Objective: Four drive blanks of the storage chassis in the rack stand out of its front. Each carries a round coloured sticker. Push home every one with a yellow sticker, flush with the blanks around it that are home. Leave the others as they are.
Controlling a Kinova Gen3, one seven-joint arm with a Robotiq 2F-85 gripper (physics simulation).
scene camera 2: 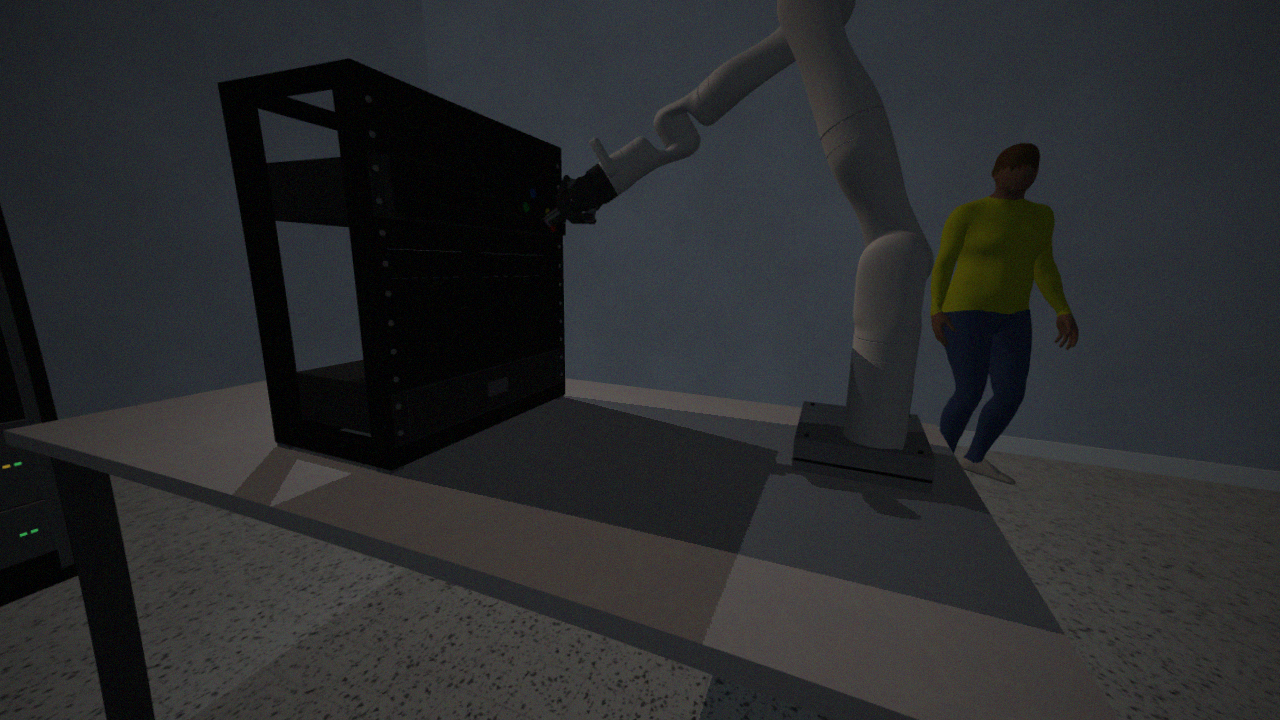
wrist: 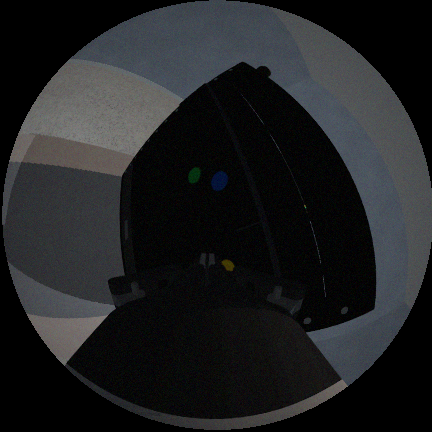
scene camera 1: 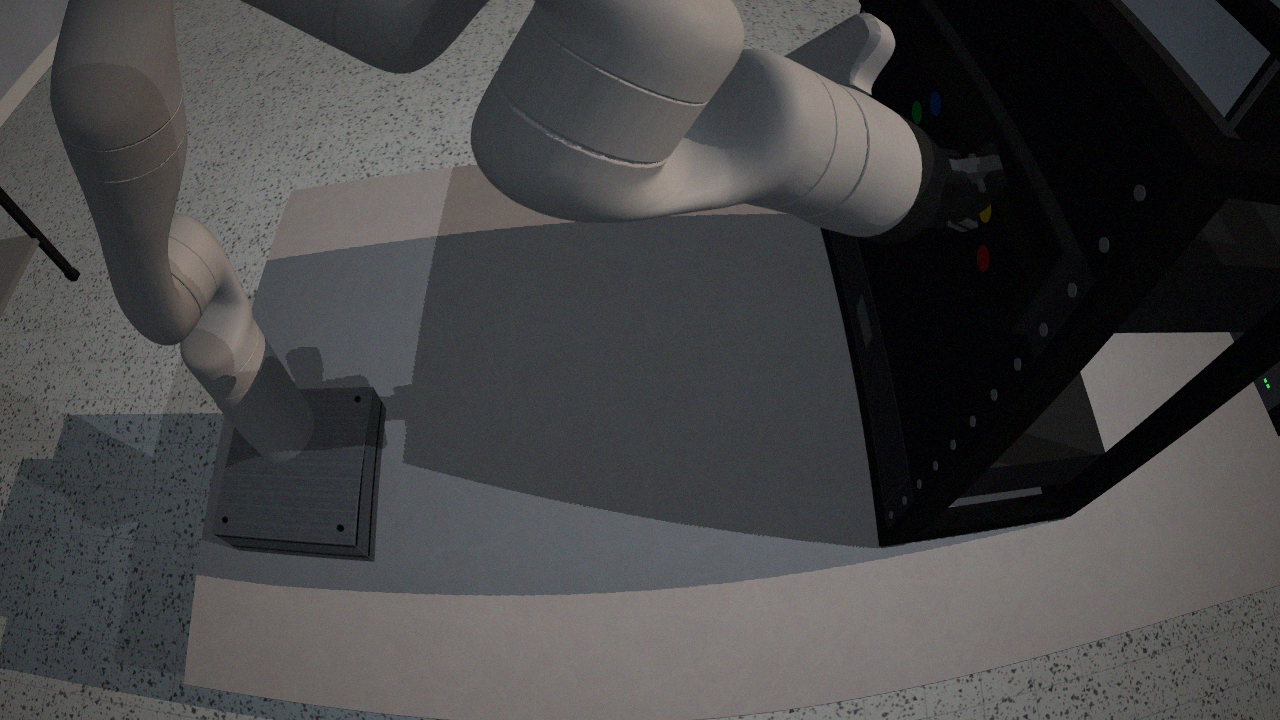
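Note:
The storage chassis front is a near-black face in the rack. The yellow sticker is partly covered by my gripper. The gripper is shut and empty, its fingertips close to the chassis front, beside that sticker. I cannot tell whether they touch a blank. The red sticker is near the yellow one and does not show in the wrist view. The green sticker and blue sticker sit close together, farther off. Blank edges and their depths are too dark to tell.
The black rack stands on the table, with its side posts beside the chassis. Light screws line the posts. The arm's base plate is bolted at the other end. A person in yellow stands behind the table.

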